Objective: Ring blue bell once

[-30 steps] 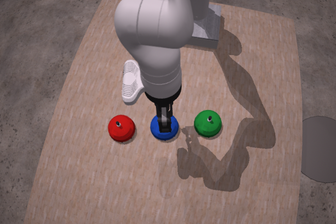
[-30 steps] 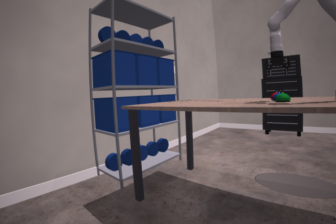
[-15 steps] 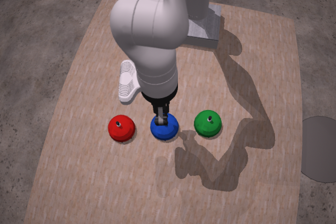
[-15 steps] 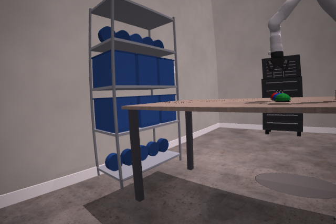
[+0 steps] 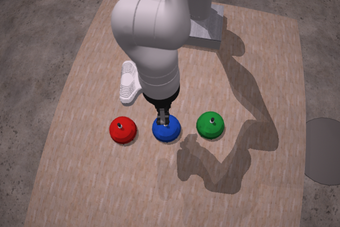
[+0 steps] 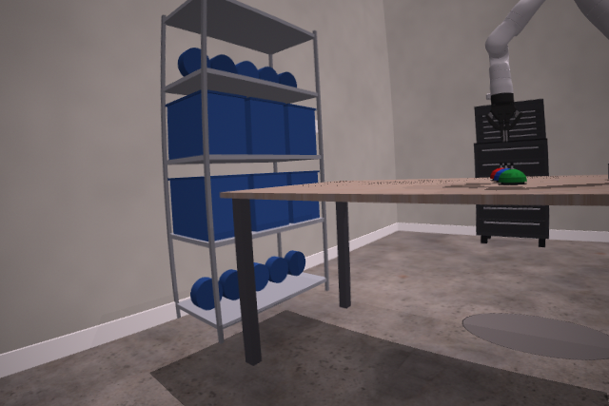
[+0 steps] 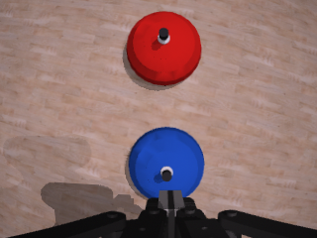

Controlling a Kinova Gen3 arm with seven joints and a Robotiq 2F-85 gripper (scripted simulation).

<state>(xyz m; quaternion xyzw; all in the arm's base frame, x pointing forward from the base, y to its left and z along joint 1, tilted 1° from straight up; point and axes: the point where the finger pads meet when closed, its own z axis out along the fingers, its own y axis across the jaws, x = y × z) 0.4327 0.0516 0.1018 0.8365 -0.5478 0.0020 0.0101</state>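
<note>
The blue bell is 120 mm below my hand. Round my hand: green bell (120 mm to the left, 120 mm below, 50 mm behind); then red bell (120 mm to the right, 120 mm below, 60 mm ahead).
</note>
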